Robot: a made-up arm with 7 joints. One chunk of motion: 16 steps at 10 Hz.
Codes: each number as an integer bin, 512 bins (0 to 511) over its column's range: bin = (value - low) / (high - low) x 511, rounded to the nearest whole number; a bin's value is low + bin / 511 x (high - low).
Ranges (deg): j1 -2.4..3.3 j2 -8.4..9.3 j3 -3.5..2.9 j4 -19.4..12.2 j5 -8.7..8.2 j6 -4..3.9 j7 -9.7..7
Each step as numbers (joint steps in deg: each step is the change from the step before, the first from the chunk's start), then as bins.
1 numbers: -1.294 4.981 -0.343 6.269 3.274 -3.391 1.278
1 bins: 99 386 252 415 362 39 336
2 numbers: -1.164 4.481 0.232 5.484 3.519 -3.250 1.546
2 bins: 111 372 298 402 369 49 344
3 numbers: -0.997 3.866 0.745 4.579 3.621 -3.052 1.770
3 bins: 126 354 339 388 373 61 351
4 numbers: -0.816 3.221 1.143 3.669 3.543 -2.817 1.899
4 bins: 142 335 371 373 370 77 355
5 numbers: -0.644 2.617 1.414 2.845 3.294 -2.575 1.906
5 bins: 157 318 392 360 363 92 355
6 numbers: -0.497 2.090 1.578 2.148 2.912 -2.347 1.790
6 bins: 171 303 405 348 351 107 352
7 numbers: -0.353 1.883 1.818 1.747 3.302 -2.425 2.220
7 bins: 184 297 425 342 363 102 365
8 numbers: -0.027 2.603 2.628 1.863 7.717 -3.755 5.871
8 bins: 213 318 489 344 496 16 476
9 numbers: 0.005 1.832 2.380 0.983 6.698 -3.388 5.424
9 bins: 216 295 469 330 466 40 463
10 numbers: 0.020 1.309 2.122 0.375 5.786 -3.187 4.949
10 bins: 217 280 449 320 438 53 448
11 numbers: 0.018 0.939 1.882 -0.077 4.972 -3.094 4.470
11 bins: 217 270 430 312 413 59 434
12 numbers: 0.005 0.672 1.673 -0.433 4.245 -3.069 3.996
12 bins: 216 262 413 307 391 60 419
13 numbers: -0.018 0.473 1.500 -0.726 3.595 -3.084 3.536
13 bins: 214 256 399 302 372 59 405
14 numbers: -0.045 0.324 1.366 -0.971 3.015 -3.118 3.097
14 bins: 211 252 389 298 354 57 392
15 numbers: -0.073 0.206 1.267 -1.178 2.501 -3.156 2.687
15 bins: 209 248 381 295 339 55 379
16 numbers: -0.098 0.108 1.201 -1.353 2.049 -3.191 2.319
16 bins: 206 246 375 292 325 52 368
